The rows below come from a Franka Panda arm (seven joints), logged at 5 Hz.
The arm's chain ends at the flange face. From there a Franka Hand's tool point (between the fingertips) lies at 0.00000 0.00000 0.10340 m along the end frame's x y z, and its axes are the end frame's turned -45 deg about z.
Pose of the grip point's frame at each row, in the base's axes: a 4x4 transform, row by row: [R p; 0 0 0 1], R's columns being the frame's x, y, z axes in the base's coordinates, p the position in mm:
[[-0.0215 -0.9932 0.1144 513.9], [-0.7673 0.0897 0.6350 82.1], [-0.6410 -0.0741 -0.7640 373.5], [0 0 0 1]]
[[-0.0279 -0.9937 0.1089 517.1], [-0.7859 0.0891 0.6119 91.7], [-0.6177 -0.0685 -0.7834 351.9], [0 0 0 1]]
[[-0.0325 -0.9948 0.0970 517.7], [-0.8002 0.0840 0.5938 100.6], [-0.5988 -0.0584 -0.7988 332.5], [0 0 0 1]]
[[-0.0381 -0.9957 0.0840 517.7], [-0.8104 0.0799 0.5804 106.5], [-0.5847 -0.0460 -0.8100 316.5], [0 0 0 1]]
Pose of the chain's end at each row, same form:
[[-0.7175 -0.6871 0.1144 502.1], [-0.4791 0.6060 0.6350 16.4], [-0.5057 0.4009 -0.7640 452.5], [0 0 0 1]]
[[-0.7224 -0.6829 0.1089 505.8], [-0.4927 0.6187 0.6119 28.4], [-0.4852 0.3883 -0.7834 432.9], [0 0 0 1]]
[[-0.7264 -0.6804 0.0970 507.7], [-0.5064 0.6252 0.5938 39.2], [-0.4647 0.3821 -0.7988 415.1], [0 0 0 1]]
[[-0.7310 -0.6771 0.0840 509.0], [-0.5165 0.6295 0.5804 46.5], [-0.4460 0.3809 -0.8100 400.3], [0 0 0 1]]

